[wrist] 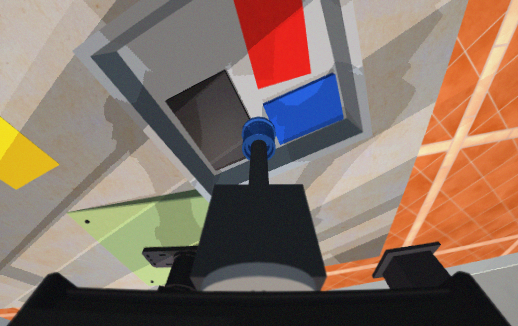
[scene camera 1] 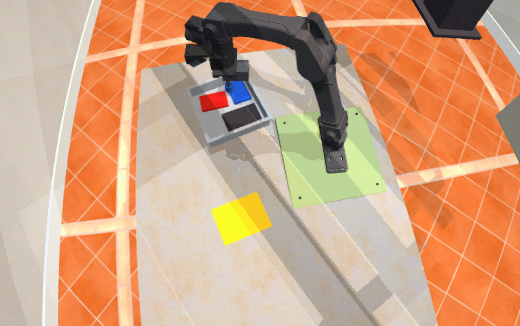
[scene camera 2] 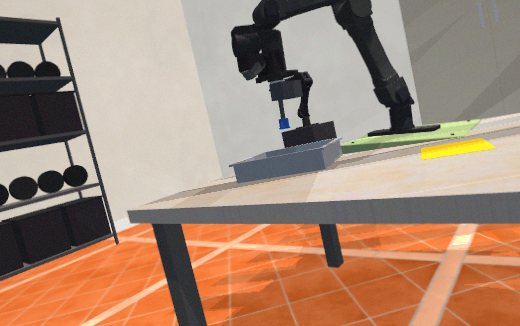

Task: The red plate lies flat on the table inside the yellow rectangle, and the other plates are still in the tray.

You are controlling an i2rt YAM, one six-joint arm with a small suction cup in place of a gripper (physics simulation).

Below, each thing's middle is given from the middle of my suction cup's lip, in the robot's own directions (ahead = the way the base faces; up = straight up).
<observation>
The red plate (wrist: 277, 46) is 6 cm ahead of my suction cup, 3 cm to the right of it and 11 cm below it. From my suction cup the other things lie so: blue plate (wrist: 315, 105) 3 cm behind, 7 cm to the right, 11 cm below; black plate (wrist: 211, 111) 3 cm behind, 5 cm to the left, 11 cm below; grey tray (scene camera 2: 315, 156) 1 cm ahead, 1 cm to the left, 9 cm below.
</observation>
